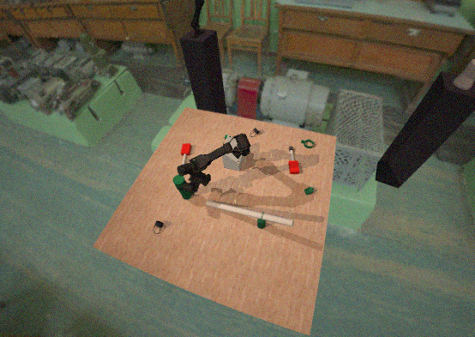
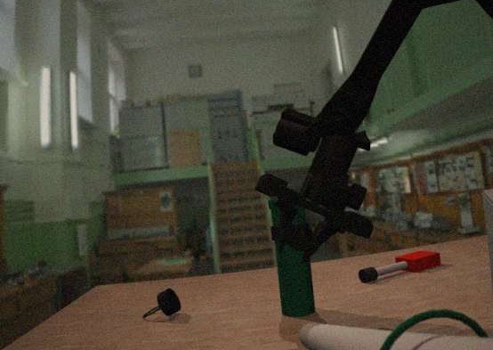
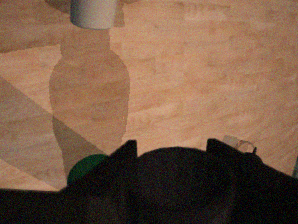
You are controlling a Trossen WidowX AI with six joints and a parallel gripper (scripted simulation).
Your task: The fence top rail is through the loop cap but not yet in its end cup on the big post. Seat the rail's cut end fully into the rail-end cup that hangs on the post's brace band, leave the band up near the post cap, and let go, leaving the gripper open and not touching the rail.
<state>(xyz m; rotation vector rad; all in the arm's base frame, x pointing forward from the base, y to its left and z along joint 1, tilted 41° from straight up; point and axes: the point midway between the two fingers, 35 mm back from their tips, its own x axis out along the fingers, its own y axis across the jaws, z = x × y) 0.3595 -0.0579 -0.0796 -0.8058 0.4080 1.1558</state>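
Right now the dark rail-end cup is 30 mm to the right of my gripper tip, 30 mm above it and 10 mm behind it. Also, from my gripper tip: small green piece 620 mm to the left, 360 mm behind, 100 mm below; green loop cap 420 mm to the left, 30 mm behind, 10 mm below.
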